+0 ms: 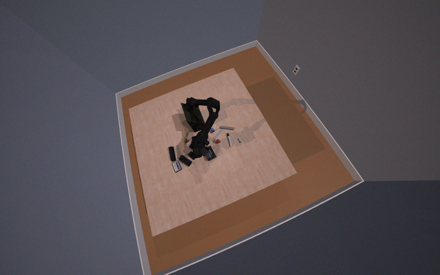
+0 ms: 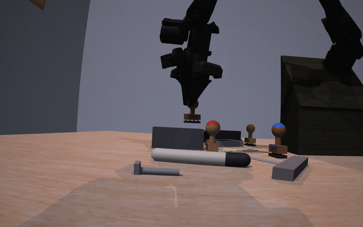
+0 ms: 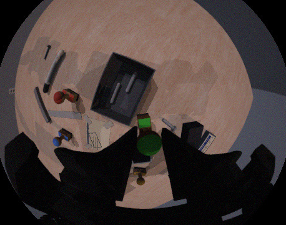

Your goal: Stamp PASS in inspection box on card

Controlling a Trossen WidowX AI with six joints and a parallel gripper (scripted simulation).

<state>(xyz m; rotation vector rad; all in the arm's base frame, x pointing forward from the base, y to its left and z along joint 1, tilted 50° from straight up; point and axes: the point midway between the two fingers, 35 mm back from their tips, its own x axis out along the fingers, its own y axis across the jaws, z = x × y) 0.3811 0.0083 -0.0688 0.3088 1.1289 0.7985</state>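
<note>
My gripper tip is now 9 cm above the dark tray, 6 cm to the right of it and 2 cm short of it. Round my gripper tip: ink pad 11 cm behind, 10 cm below, 5 cm to the right; then green-topped pass stamp 2 cm below, 1 cm behind; then pale card 12 cm behind, 10 cm below, 7 cm to the left.
</note>
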